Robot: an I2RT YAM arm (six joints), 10 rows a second.
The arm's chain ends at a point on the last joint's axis. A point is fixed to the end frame.
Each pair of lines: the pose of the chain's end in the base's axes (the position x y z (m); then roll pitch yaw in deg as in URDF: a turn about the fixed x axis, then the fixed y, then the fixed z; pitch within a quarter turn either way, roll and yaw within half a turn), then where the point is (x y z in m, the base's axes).
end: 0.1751 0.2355 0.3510 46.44 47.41 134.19
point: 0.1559 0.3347 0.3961
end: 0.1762 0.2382 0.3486 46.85 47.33 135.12
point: 0.1561 0.3373 0.3935
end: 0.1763 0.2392 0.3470 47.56 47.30 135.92
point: 0.1560 0.3384 0.3915
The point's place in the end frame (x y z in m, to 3 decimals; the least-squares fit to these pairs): 0.024 0.029 0.104
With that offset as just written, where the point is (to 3 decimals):
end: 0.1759 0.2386 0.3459 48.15 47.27 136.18
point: 0.156 0.338 0.390
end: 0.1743 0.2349 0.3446 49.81 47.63 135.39
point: 0.158 0.336 0.387
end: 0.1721 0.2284 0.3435 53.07 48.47 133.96
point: 0.164 0.332 0.382
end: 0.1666 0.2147 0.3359 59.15 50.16 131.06
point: 0.173 0.320 0.368
